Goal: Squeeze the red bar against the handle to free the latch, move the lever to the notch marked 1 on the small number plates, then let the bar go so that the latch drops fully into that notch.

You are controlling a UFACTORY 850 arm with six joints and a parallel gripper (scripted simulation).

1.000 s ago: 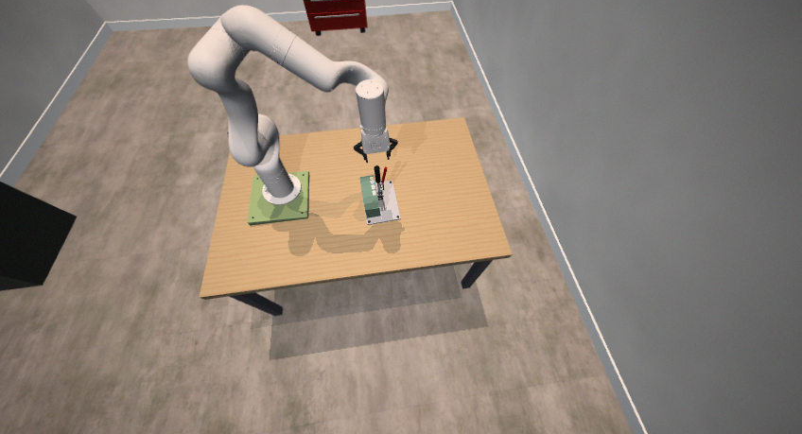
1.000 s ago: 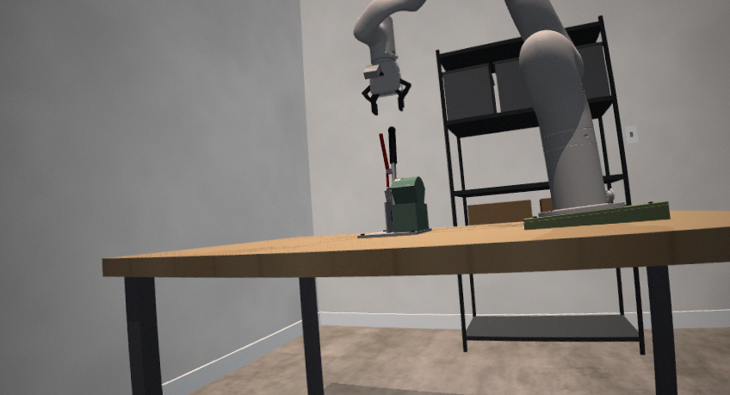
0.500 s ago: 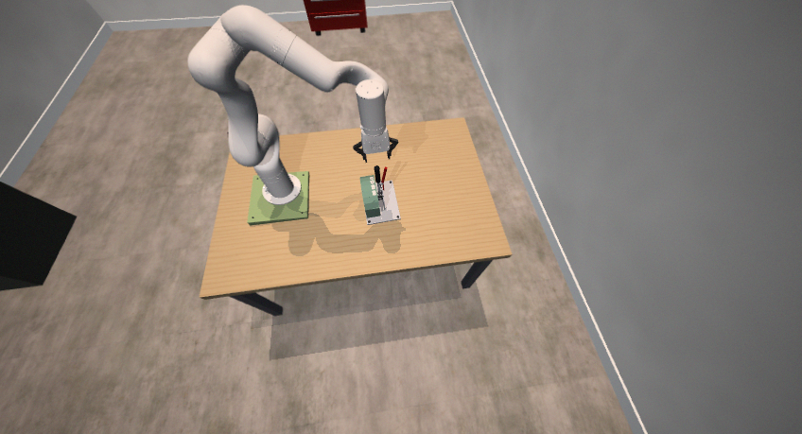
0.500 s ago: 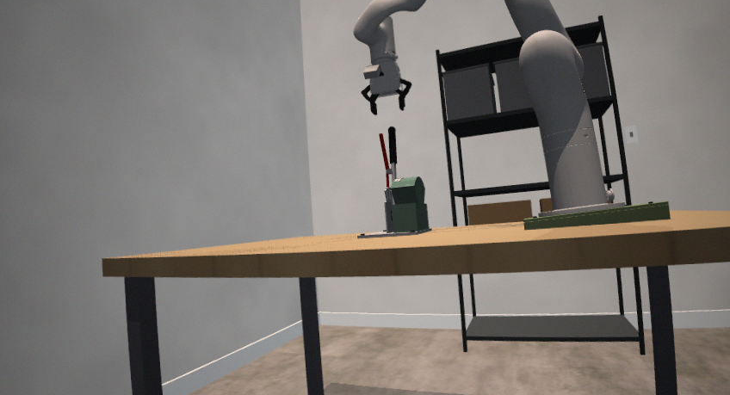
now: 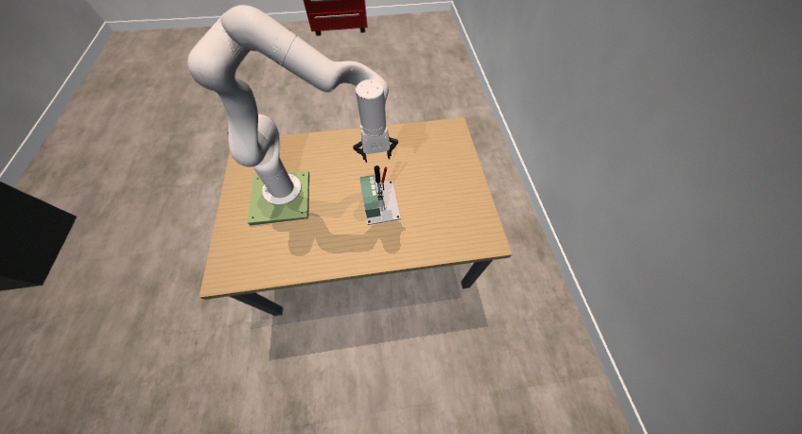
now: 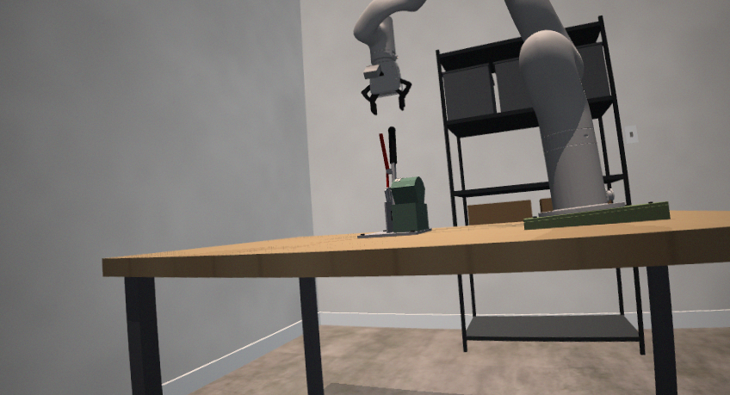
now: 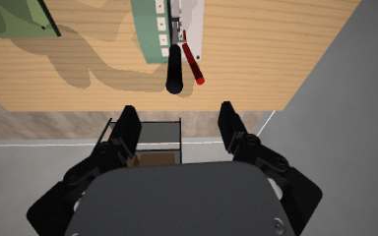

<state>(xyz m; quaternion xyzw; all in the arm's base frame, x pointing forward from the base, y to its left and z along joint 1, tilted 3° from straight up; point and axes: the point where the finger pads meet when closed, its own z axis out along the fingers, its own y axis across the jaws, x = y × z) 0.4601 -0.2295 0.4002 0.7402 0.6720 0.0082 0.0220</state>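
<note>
My gripper is now 210 mm above the red bar, 20 mm short of it and 10 mm to the right of it.
</note>
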